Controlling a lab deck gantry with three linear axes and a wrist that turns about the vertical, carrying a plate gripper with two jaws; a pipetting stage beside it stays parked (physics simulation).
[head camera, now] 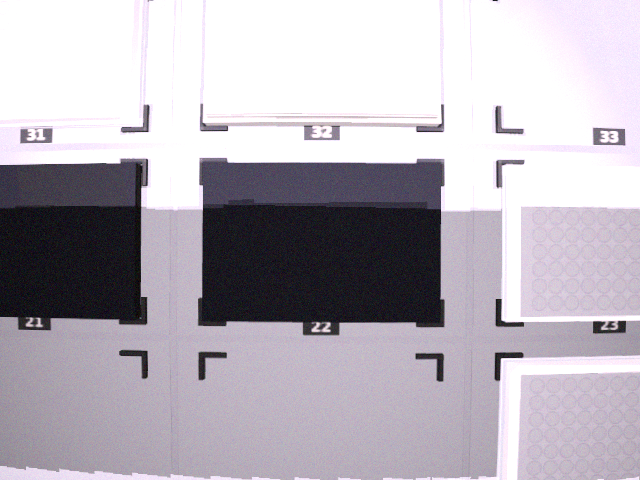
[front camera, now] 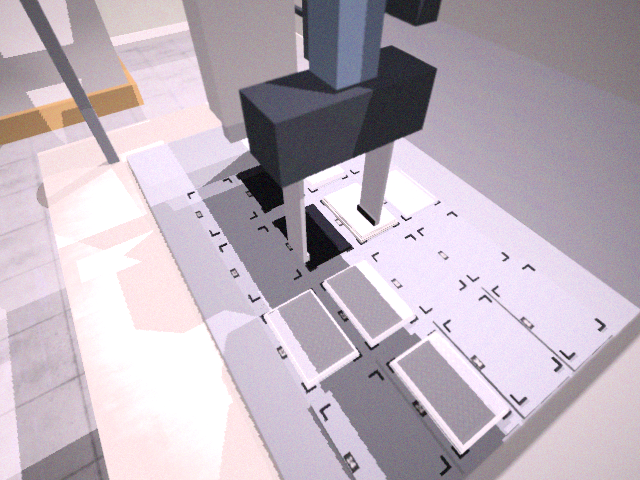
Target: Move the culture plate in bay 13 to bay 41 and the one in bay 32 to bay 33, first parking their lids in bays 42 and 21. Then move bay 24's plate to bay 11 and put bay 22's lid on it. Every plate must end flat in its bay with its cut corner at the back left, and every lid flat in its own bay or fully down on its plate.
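Places are measured from the robot's base along level axes (x down, y right, z back), in millimetres.
Pixels of known places: gripper, fingertip midpoint: [front camera: 334, 233]; robot's base at its link origin: [front camera: 189, 195].
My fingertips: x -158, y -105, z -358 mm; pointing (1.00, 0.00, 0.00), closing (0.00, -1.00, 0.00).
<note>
Ahead of a thing's pixels: the offset from my fingertips to its middle. "*": to the spot under its first point.
The lid in bay 22 @(* dx +150, dy -56, dz +98 mm) [front camera: 326, 241] [head camera: 320, 263] is black and lies flat inside its corner marks. My gripper [front camera: 340, 239] is open, its jaws wide apart above bay 22 and the near part of bay 32, with nothing between them; it does not show in the head view. The plate in bay 32 @(* dx +143, dy -138, dz +162 mm) [front camera: 343, 200] [head camera: 320, 56] is white with a stepped front edge. A black piece @(dx +154, dy -45, dz +294 mm) [front camera: 262, 190] [head camera: 62, 258] lies in bay 21. The plate in bay 13 @(* dx +143, dy +62, dz -47 mm) [front camera: 314, 338] [head camera: 584, 428] and bay 24's plate @(dx +136, dy -45, dz -198 mm) [front camera: 447, 392] are white with wells. A thin white lid @(dx +154, dy -259, dz +130 mm) [front camera: 413, 193] lies in bay 42.
Another white plate @(dx +150, dy -45, dz -34 mm) [front camera: 368, 304] [head camera: 578, 258] sits in bay 23, and a white piece @(dx +150, dy -152, dz +294 mm) [front camera: 329, 176] [head camera: 62, 62] in bay 31. The tall grey pipetting stage [front camera: 248, 62] stands behind the gripper at the deck's back left. Bays 11 and 33 show bare corner marks.
</note>
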